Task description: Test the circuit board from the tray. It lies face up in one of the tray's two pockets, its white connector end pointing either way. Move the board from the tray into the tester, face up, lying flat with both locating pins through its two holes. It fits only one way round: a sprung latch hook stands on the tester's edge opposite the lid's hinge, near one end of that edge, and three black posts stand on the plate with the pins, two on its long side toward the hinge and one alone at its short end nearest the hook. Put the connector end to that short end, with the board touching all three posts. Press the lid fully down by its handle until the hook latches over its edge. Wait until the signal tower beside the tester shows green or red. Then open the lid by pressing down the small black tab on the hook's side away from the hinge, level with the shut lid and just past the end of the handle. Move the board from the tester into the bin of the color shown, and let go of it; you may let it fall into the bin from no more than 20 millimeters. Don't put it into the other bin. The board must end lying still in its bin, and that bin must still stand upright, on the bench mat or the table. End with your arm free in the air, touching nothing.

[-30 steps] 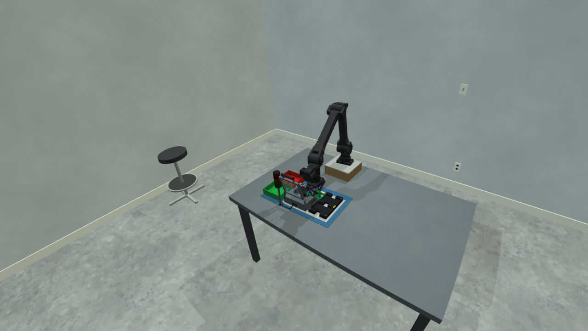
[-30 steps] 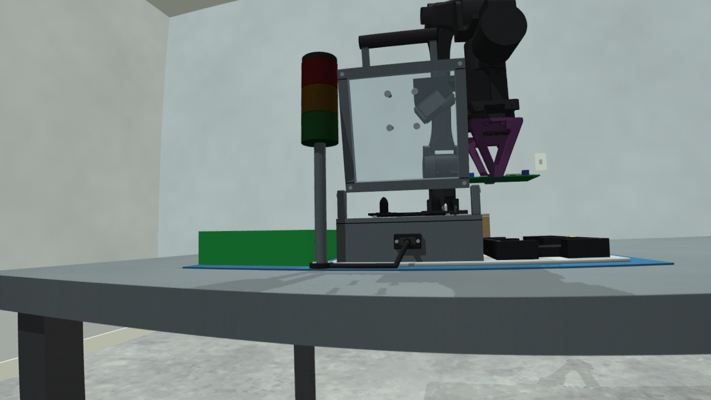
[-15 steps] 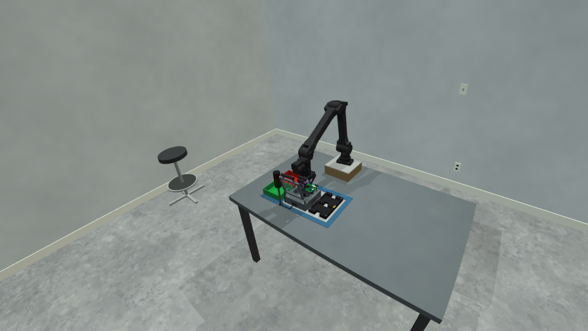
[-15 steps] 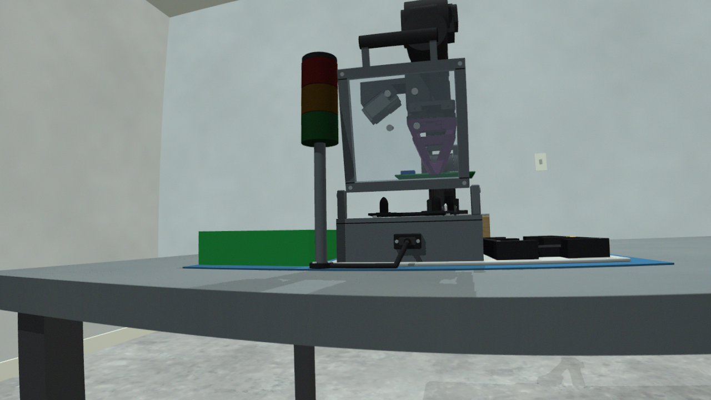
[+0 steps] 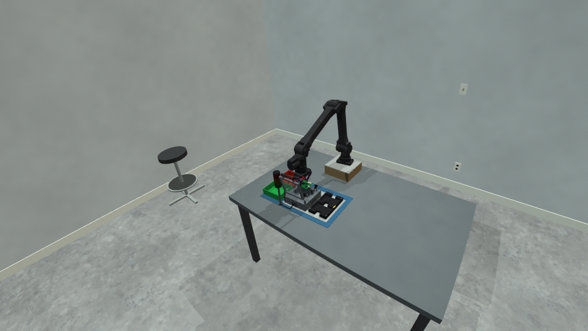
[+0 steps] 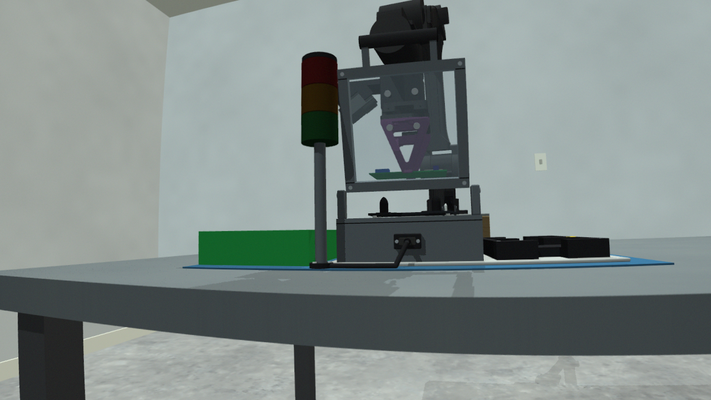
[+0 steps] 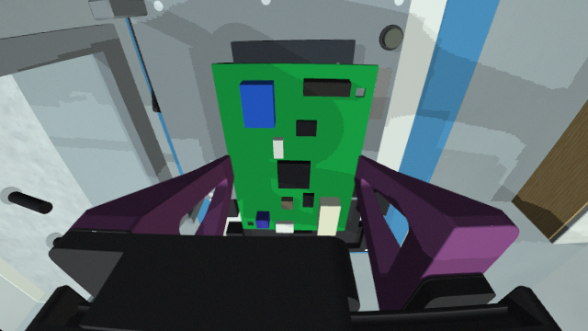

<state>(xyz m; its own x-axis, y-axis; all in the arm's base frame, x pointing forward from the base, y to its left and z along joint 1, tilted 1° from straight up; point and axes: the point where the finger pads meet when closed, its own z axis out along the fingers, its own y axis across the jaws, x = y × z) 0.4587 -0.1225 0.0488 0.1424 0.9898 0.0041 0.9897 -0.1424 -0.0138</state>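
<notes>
The green circuit board is right at my hand. From my hand the other things lie so: black tester plate: 60 mm below, 10 mm to the left, 10 mm ahead; then black latch hook: 70 mm to the left, 50 mm behind, 40 mm below; then clear lid: 120 mm ahead, 50 mm above, 10 mm to the right.
</notes>
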